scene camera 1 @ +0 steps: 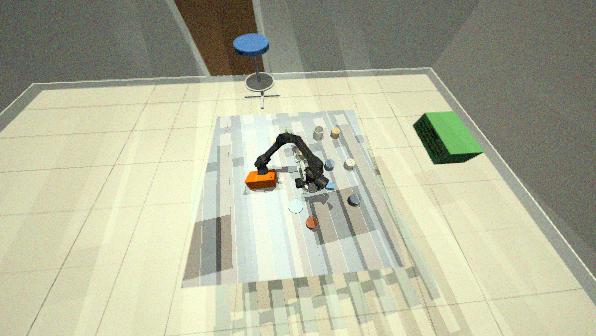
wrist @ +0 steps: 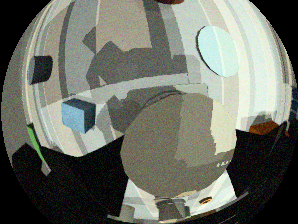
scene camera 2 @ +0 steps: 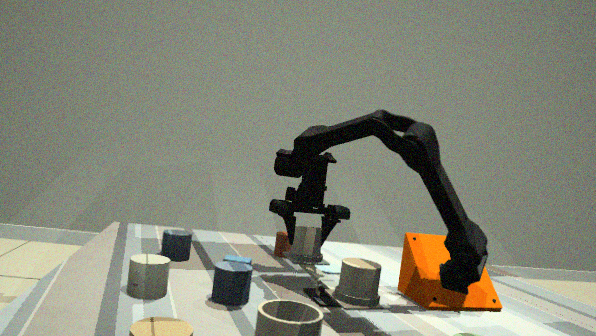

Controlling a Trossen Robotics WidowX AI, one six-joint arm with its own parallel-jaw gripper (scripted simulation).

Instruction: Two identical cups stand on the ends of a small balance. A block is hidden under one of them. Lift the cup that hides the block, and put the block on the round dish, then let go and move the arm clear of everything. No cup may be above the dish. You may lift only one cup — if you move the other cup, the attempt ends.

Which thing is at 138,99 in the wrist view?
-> A small balance.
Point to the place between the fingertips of my gripper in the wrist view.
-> At 174,132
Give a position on a blue block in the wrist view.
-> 79,115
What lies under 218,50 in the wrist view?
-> A pale blue round dish.
